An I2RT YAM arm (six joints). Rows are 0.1 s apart.
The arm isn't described. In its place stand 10 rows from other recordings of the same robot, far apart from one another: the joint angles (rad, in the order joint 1, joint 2, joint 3, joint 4, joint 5, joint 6), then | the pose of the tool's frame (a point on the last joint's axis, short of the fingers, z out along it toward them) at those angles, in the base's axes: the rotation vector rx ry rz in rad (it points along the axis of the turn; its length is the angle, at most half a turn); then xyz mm.
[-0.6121 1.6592 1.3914 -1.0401 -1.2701 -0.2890] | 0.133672 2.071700 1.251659 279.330 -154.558 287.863
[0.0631 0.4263 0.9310 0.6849 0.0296 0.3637] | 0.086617 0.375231 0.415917 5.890 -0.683 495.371
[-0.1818 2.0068 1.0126 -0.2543 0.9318 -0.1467] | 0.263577 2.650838 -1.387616 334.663 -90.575 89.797
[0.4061 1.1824 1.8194 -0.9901 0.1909 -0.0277] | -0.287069 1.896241 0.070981 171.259 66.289 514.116
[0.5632 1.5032 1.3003 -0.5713 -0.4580 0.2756] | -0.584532 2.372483 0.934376 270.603 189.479 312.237
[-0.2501 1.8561 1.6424 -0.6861 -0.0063 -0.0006] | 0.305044 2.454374 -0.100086 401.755 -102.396 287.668
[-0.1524 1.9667 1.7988 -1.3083 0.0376 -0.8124] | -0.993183 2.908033 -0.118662 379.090 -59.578 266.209
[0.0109 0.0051 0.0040 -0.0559 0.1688 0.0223] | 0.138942 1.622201 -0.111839 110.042 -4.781 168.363
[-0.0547 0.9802 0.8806 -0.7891 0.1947 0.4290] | 0.665515 2.345300 -0.072893 190.748 -17.342 283.568
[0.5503 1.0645 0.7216 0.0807 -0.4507 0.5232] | -0.367241 1.934528 1.142676 200.980 141.499 291.028
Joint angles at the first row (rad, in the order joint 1, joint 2, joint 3, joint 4, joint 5, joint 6):
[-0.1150 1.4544 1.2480 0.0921 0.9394 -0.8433]
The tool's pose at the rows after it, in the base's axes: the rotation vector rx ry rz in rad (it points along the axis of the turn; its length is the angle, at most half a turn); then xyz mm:
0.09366 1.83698 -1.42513 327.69 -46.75 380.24
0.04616 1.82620 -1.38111 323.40 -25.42 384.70
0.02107 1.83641 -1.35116 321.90 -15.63 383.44
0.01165 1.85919 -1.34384 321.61 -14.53 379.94
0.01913 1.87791 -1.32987 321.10 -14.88 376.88
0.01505 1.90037 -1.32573 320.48 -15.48 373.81
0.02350 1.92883 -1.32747 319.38 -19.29 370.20
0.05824 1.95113 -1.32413 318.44 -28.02 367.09
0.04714 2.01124 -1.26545 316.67 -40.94 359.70
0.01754 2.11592 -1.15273 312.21 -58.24 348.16
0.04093 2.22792 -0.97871 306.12 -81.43 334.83
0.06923 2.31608 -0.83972 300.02 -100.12 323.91
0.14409 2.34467 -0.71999 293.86 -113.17 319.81
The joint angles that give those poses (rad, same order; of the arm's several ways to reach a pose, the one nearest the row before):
[-0.0540 1.4326 1.2480 0.0921 0.9520 -0.8307]
[0.0116 1.4098 1.2480 0.0646 0.9607 -0.8211]
[0.0422 1.4033 1.2480 0.0303 0.9611 -0.7971]
[0.0456 1.4036 1.2476 -0.0044 0.9604 -0.7765]
[0.0444 1.4036 1.2476 -0.0372 0.9585 -0.7437]
[0.0425 1.4037 1.2476 -0.0704 0.9565 -0.7242]
[0.0307 1.4037 1.2476 -0.1097 0.9562 -0.6991]
[0.0028 1.4048 1.2476 -0.1394 0.9485 -0.6636]
[-0.0433 1.4048 1.2476 -0.2131 0.8696 -0.6121]
[-0.1093 1.4048 1.2476 -0.3256 0.7338 -0.5495]
[-0.2005 1.4124 1.2476 -0.4298 0.5579 -0.4656]
[-0.2760 1.4239 1.2476 -0.5026 0.4217 -0.4202]
[-0.3317 1.4250 1.2476 -0.5384 0.3233 -0.3572]

